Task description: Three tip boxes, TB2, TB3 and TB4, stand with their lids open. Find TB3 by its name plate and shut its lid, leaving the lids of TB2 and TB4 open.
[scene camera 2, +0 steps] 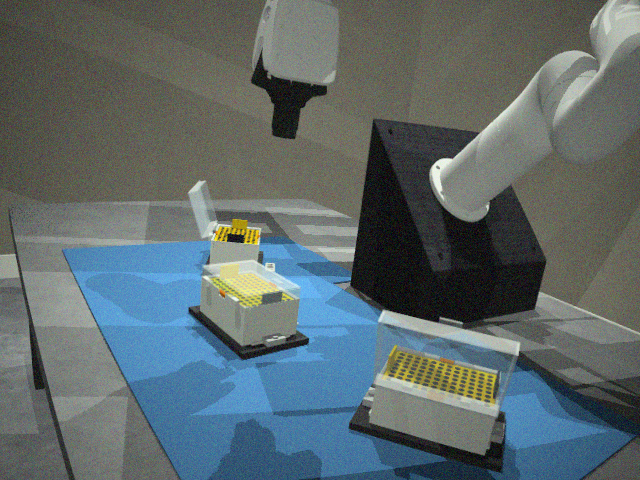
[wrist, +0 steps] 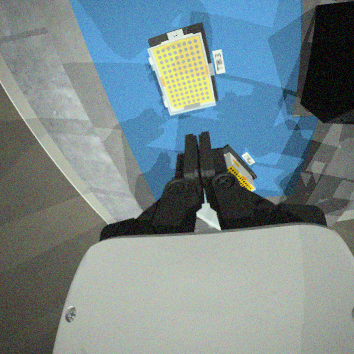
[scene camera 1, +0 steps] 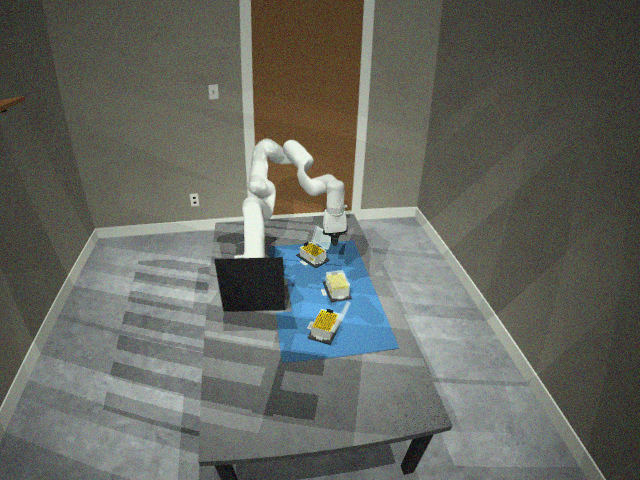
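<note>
Tip box (scene camera 2: 249, 332). My gripper (wrist: 200, 149). Tip box (wrist: 231, 157). Tip box (scene camera 2: 221, 252).
</note>
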